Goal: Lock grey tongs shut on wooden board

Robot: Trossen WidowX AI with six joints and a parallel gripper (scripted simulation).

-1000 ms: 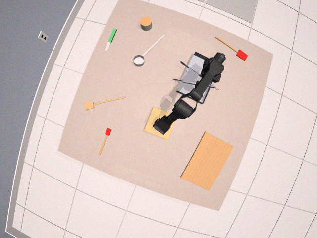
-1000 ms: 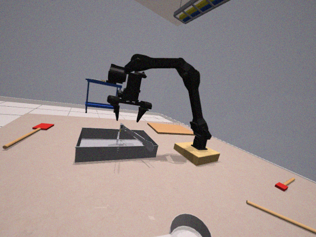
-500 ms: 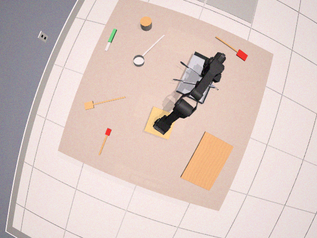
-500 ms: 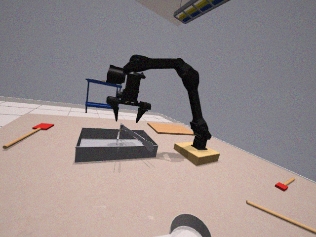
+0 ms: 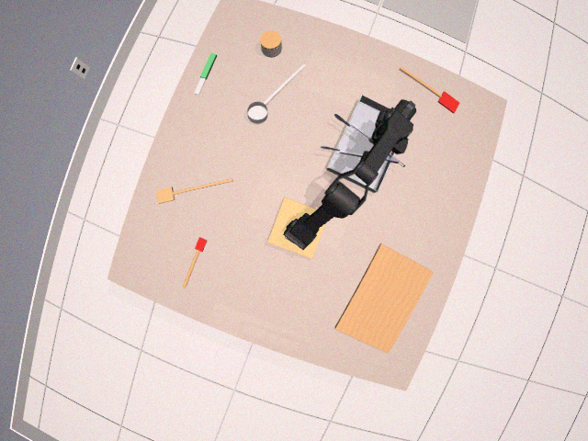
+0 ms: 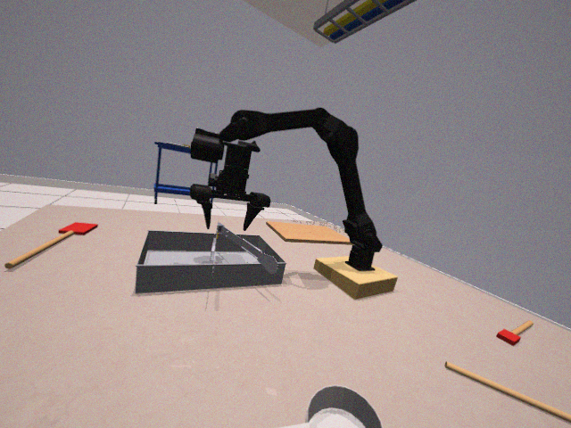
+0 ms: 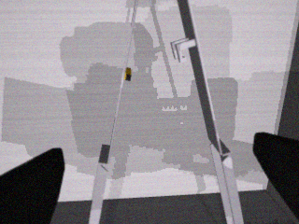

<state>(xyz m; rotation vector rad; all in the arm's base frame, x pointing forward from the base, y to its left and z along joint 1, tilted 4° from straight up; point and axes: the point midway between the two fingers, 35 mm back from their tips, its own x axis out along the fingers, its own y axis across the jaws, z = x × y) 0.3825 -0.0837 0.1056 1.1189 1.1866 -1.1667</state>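
Right now the grey roasting tin is 70 mm below my gripper tip, 20 mm ahead of it and 10 mm to the left of it. The rest, counted from my gripper tip: wooden board (460 mm behind, 320 mm to the right, 90 mm below).
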